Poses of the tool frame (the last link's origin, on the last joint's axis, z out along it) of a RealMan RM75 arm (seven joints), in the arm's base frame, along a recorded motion.
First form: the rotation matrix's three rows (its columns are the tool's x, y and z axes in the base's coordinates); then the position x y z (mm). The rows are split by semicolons.
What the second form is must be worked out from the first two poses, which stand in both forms.
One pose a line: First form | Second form
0.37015, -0.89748, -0.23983; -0.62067, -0.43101, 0.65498; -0.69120, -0.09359, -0.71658; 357, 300, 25 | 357, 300, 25, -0.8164, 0.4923, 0.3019, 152.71
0.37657, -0.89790, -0.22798; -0.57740, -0.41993, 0.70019; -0.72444, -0.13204, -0.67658; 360, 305, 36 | 360, 305, 36, -0.8154, 0.4864, 0.3140, 149.31
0.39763, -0.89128, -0.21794; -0.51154, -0.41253, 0.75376; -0.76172, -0.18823, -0.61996; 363, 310, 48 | 363, 310, 48, -0.8177, 0.4720, 0.3296, 144.83
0.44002, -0.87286, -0.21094; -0.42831, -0.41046, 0.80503; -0.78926, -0.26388, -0.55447; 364, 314, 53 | 364, 314, 53, -0.8260, 0.4469, 0.3435, 139.68
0.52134, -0.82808, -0.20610; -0.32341, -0.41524, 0.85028; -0.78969, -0.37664, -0.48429; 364, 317, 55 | 364, 317, 55, -0.8465, 0.4027, 0.3482, 133.56
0.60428, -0.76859, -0.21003; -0.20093, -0.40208, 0.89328; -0.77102, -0.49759, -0.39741; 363, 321, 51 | 363, 321, 51, -0.8674, 0.3498, 0.3540, 126.70
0.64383, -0.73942, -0.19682; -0.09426, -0.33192, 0.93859; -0.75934, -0.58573, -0.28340; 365, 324, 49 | 365, 324, 49, -0.8719, 0.3218, 0.3690, 119.06
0.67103, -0.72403, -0.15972; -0.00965, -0.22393, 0.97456; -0.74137, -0.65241, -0.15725; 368, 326, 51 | 368, 326, 51, -0.8702, 0.3111, 0.3821, 110.80
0.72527, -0.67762, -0.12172; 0.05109, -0.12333, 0.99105; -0.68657, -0.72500, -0.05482; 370, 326, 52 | 370, 326, 52, -0.8809, 0.2900, 0.3741, 103.09
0.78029, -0.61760, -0.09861; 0.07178, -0.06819, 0.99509; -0.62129, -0.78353, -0.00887; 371, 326, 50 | 371, 326, 50, -0.8993, 0.2643, 0.3485, 98.53
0.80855, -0.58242, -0.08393; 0.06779, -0.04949, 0.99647; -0.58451, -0.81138, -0.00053; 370, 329, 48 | 370, 329, 48, -0.9106, 0.2521, 0.3275, 96.93
